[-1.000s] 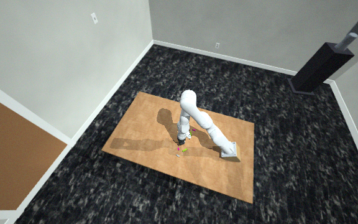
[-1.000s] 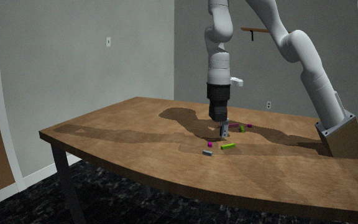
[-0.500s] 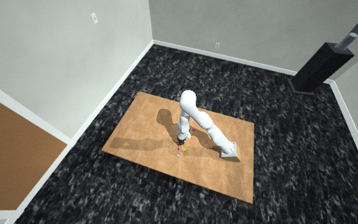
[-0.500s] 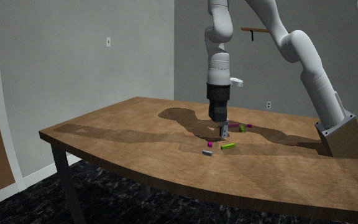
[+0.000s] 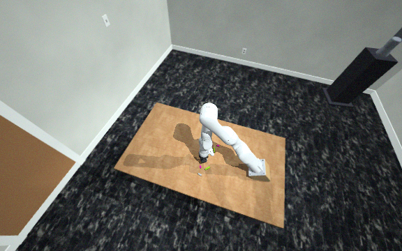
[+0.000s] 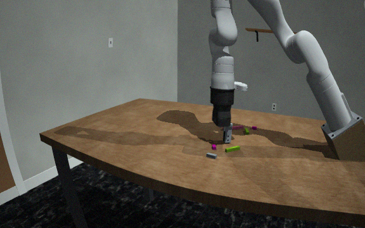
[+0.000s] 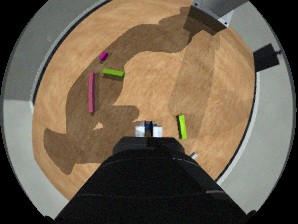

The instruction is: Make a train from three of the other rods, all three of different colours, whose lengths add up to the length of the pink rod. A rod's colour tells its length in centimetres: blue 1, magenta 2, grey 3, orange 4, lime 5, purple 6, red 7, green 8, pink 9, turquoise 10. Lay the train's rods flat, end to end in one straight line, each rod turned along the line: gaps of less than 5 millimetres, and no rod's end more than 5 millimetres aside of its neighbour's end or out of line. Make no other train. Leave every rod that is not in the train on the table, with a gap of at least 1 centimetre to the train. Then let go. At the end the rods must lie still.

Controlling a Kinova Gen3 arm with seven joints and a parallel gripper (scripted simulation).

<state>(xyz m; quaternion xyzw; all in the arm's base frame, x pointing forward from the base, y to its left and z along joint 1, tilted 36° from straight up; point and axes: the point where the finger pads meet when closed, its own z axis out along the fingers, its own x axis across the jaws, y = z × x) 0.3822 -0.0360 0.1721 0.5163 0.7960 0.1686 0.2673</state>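
The blue rod is 10 mm below my hand. Also, from my hand: pink rod 140 mm to the right, 20 mm below, 10 mm behind; then grey rod 120 mm to the left, 30 mm ahead, 20 mm below.
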